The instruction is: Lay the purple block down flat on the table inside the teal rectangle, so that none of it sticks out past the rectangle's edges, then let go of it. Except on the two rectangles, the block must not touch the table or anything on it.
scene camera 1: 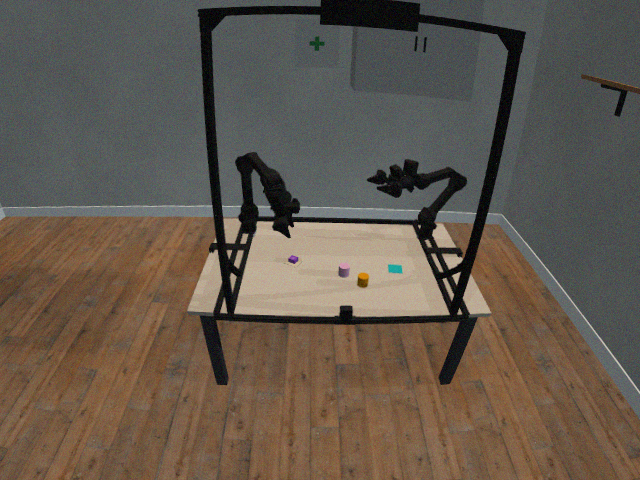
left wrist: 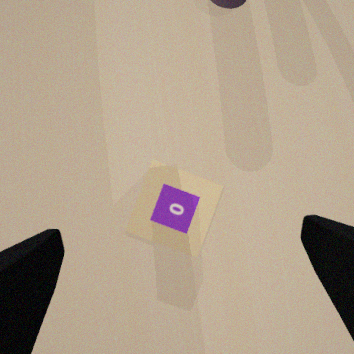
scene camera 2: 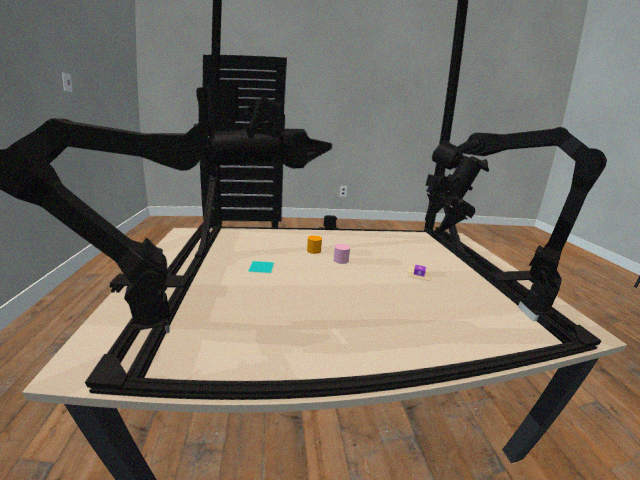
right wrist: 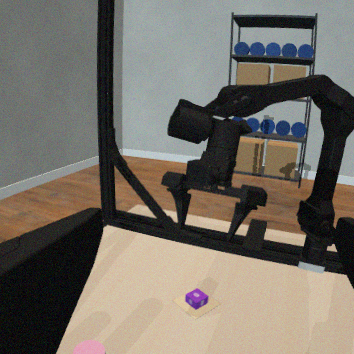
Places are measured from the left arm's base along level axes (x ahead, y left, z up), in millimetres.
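Where they show: left gripper, fingertip midpoint: (scene camera 1: 291, 232) (left wrist: 183, 235) (scene camera 2: 432, 226) (right wrist: 203, 235); right gripper, fingertip midpoint: (scene camera 1: 371, 183) (scene camera 2: 320, 144) (right wrist: 222, 225); left arm's base, link origin: (scene camera 1: 248, 230) (scene camera 2: 536, 307) (right wrist: 312, 257); right arm's base, link origin: (scene camera 1: 425, 236) (scene camera 2: 151, 318).
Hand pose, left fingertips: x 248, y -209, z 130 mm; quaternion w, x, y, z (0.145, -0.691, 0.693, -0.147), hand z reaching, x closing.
Observation:
Things, the pixels of their centre, and the offset from my left fingertips. "pt": a spot on its surface instead.
- purple block, body centre: (left wrist: 174, 207) (right wrist: 196, 298) (scene camera 2: 419, 270) (scene camera 1: 293, 259) 8 mm ahead, 0 mm left, 140 mm down
- teal rectangle, surface spot: (scene camera 2: 261, 267) (scene camera 1: 395, 268) pt 465 mm ahead, 0 mm left, 148 mm down
- pink cylinder, body centre: (scene camera 2: 341, 253) (scene camera 1: 343, 270) 235 mm ahead, 70 mm right, 127 mm down
- orange cylinder, body centre: (scene camera 2: 314, 244) (scene camera 1: 363, 280) 316 mm ahead, 132 mm right, 127 mm down
The purple block (scene camera 1: 293, 259) (scene camera 2: 419, 270) (left wrist: 175, 208) (right wrist: 196, 298) lies on a pale yellow rectangle (scene camera 2: 413, 274) (left wrist: 210, 200) (right wrist: 211, 303), inside its edges and turned at an angle in the left wrist view. The teal rectangle (scene camera 1: 394, 268) (scene camera 2: 261, 267) is bare, at the right in scene camera 1. My left gripper (scene camera 1: 287, 231) (left wrist: 183, 235) (right wrist: 203, 235) is open and empty, above the table, with the block below and between its fingers in the left wrist view. My right gripper (scene camera 1: 373, 184) (scene camera 2: 329, 146) is open and empty, high above the table.
A pink cylinder (scene camera 1: 344, 270) (scene camera 2: 341, 254) (left wrist: 228, 2) (right wrist: 90, 347) and an orange cylinder (scene camera 1: 362, 280) (scene camera 2: 314, 244) stand on the table between the two rectangles. A black frame (scene camera 1: 209, 118) (scene camera 2: 453, 72) (right wrist: 106, 110) rises around the table.

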